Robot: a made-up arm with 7 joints. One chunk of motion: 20 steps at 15 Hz.
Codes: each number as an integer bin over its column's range. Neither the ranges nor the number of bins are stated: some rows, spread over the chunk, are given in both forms.
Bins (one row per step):
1: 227 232 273 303 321 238
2: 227 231 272 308 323 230
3: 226 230 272 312 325 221
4: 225 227 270 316 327 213
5: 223 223 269 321 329 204
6: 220 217 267 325 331 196
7: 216 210 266 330 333 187
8: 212 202 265 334 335 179
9: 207 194 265 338 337 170
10: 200 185 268 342 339 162
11: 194 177 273 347 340 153
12: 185 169 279 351 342 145
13: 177 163 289 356 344 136
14: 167 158 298 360 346 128
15: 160 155 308 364 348 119
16: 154 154 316 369 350 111
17: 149 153 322 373 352 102
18: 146 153 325 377 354 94
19: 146 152 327 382 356 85
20: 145 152 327 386 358 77
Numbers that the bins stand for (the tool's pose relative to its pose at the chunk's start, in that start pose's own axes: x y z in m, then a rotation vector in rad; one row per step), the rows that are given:
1: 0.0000 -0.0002 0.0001 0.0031 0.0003 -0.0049
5: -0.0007 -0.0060 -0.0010 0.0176 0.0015 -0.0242
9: -0.0035 -0.0247 -0.0022 0.0312 0.0028 -0.0435
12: -0.0074 -0.0409 0.0019 0.0416 0.0035 -0.0577
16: -0.0129 -0.0505 0.0128 0.0561 0.0048 -0.0770
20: -0.0145 -0.0518 0.0160 0.0697 0.0060 -0.0963
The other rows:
2: 0.0000 -0.0008 -0.0002 0.0071 0.0006 -0.0095
3: -0.0002 -0.0015 -0.0002 0.0103 0.0009 -0.0146
4: -0.0004 -0.0034 -0.0007 0.0135 0.0012 -0.0191
6: -0.0013 -0.0099 -0.0016 0.0208 0.0018 -0.0288
7: -0.0020 -0.0144 -0.0019 0.0248 0.0021 -0.0339
8: -0.0027 -0.0195 -0.0022 0.0280 0.0024 -0.0384
10: -0.0048 -0.0305 -0.0013 0.0344 0.0031 -0.0481
11: -0.0058 -0.0357 0.0001 0.0384 0.0032 -0.0532
13: -0.0088 -0.0447 0.0048 0.0456 0.0039 -0.0628
14: -0.0106 -0.0480 0.0075 0.0488 0.0042 -0.0674
15: -0.0118 -0.0499 0.0104 0.0521 0.0045 -0.0725
17: -0.0138 -0.0512 0.0145 0.0593 0.0051 -0.0821
18: -0.0143 -0.0512 0.0154 0.0625 0.0054 -0.0867
19: -0.0143 -0.0518 0.0160 0.0665 0.0057 -0.0918

